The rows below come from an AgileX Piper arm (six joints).
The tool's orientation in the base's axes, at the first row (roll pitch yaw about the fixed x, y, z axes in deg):
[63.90, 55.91, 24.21]
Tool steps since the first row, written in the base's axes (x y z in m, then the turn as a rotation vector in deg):
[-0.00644, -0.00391, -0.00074, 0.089, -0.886, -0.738]
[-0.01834, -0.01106, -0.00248, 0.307, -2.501, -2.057]
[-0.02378, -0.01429, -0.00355, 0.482, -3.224, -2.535]
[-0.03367, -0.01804, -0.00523, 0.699, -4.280, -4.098]
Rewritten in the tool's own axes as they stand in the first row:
[-0.00358, -0.00634, -0.00208, 0.453, -0.953, 0.474]
[-0.00986, -0.01819, -0.00605, 1.286, -2.649, 1.383]
[-0.01250, -0.02372, -0.00797, 1.605, -3.313, 1.871]
[-0.01703, -0.03214, -0.01280, 2.767, -4.737, 2.345]

